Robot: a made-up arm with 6 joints.
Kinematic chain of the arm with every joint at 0, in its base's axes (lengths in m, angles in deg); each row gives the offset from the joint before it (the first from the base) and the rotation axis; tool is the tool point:
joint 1: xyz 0 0 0.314 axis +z
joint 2: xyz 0 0 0 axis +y
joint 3: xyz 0 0 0.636 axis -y
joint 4: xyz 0 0 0 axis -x
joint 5: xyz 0.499 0 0 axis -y
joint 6: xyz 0 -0.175 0 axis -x
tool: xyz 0 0 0
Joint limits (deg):
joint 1: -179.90..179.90
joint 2: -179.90..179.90
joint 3: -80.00..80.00
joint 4: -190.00..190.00
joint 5: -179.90..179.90
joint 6: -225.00..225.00
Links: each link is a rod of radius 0.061 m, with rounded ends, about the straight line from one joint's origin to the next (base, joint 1, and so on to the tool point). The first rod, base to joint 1, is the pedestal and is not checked.
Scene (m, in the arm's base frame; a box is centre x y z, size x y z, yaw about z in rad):
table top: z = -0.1
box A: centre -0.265 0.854 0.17 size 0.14 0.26 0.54 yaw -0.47
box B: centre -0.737 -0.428 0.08 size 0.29 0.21 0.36 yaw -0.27
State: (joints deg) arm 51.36 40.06 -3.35 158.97 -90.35 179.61
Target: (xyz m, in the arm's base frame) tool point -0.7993 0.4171 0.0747
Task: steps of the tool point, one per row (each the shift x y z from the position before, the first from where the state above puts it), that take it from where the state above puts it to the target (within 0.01 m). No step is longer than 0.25 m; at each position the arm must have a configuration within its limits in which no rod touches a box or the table.
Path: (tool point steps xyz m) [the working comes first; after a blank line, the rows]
Joints at the target: 141.94 73.52 10.03 159.87 -90.35 179.61
Straight joint move there: touches box A.

1: -0.1940 0.0720 0.0417
2: -0.2059 0.0196 0.0420
3: -0.2037 -0.0342 0.0420
4: -0.1867 -0.0851 0.0421
5: -0.1572 -0.1293 0.0420
6: -0.1138 -0.0039 -0.2003
7: -0.0835 -0.0581 -0.2171
8: -0.0358 -0.1025 -0.2211

